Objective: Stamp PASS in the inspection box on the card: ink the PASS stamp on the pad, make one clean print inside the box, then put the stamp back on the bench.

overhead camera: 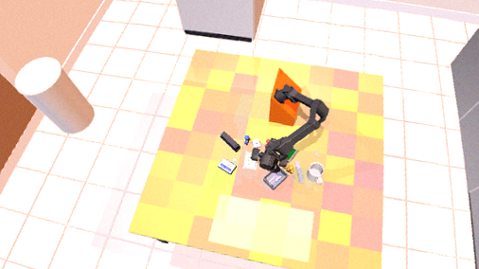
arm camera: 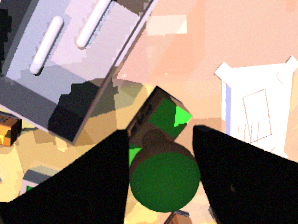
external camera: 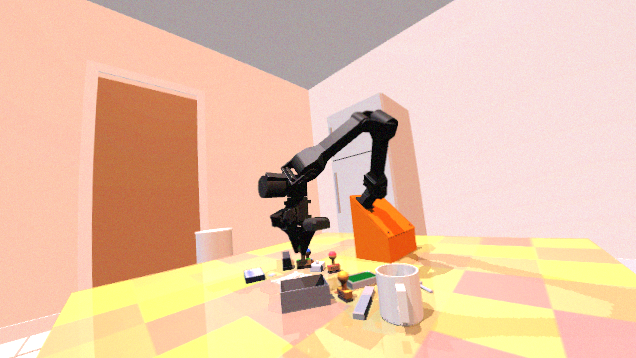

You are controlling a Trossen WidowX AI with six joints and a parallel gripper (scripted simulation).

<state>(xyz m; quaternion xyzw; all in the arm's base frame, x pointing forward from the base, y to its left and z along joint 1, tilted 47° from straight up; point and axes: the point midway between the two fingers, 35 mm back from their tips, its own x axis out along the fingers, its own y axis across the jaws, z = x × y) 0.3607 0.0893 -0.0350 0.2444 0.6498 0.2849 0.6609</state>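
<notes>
Right now my gripper tip is 130 mm past the green ink pad, 90 mm to the right of it and 90 mm above it. Round my gripper tip: white card (110 mm to the right, 100 mm below, 30 mm behind); green-knobbed PASS stamp (20 mm below, 10 mm behind); grey tray (80 mm below, 50 mm to the left, 40 mm ahead).
</notes>
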